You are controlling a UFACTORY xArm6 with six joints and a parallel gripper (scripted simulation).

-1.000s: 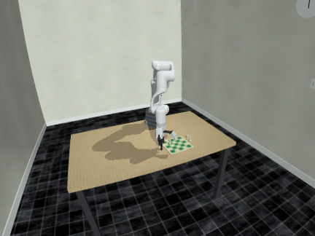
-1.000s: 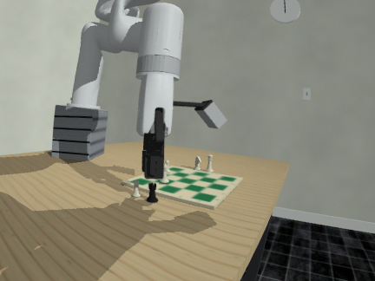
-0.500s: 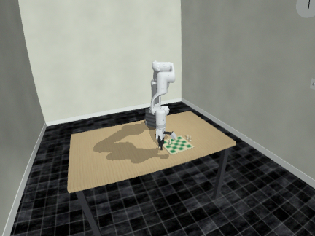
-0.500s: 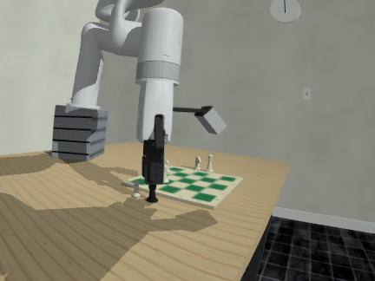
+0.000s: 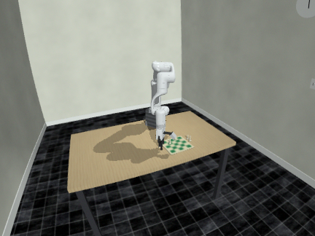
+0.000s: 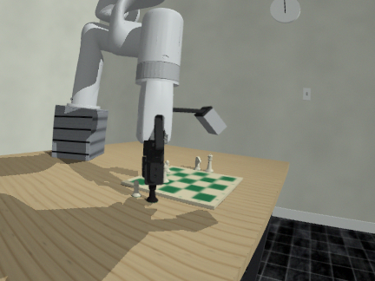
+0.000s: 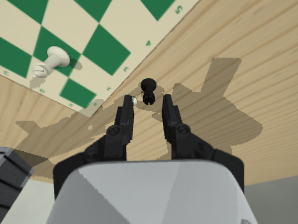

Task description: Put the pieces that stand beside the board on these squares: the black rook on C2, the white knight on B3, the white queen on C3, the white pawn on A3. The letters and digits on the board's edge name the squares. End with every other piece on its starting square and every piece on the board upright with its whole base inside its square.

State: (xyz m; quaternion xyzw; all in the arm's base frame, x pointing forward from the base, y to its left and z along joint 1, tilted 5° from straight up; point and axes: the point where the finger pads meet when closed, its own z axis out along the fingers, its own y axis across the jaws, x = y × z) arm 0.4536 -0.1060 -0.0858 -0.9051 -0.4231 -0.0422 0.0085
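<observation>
My gripper is now 4 cm above the black rook. Round my hand: chessboard (14 cm to the left, 6 cm below, 1 cm behind); then white knight (9 cm to the left, 5 cm behind, 3 cm below).
</observation>
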